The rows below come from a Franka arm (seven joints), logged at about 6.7 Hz.
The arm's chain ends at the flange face. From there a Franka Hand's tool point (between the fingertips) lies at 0.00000 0.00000 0.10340 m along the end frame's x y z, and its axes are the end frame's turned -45 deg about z.
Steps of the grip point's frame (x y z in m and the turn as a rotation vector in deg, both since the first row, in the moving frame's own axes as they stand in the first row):
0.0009, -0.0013, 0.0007, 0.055, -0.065, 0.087
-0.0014, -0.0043, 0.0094, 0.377, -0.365, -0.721
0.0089, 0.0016, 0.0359, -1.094, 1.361, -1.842
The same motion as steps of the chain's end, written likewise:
-0.0001, -0.0016, 0.0007, -0.007, -0.085, 0.087
-0.0031, -0.0020, 0.0094, 0.008, -0.525, -0.721
0.0043, -0.0048, 0.0359, 0.189, 1.736, -1.842

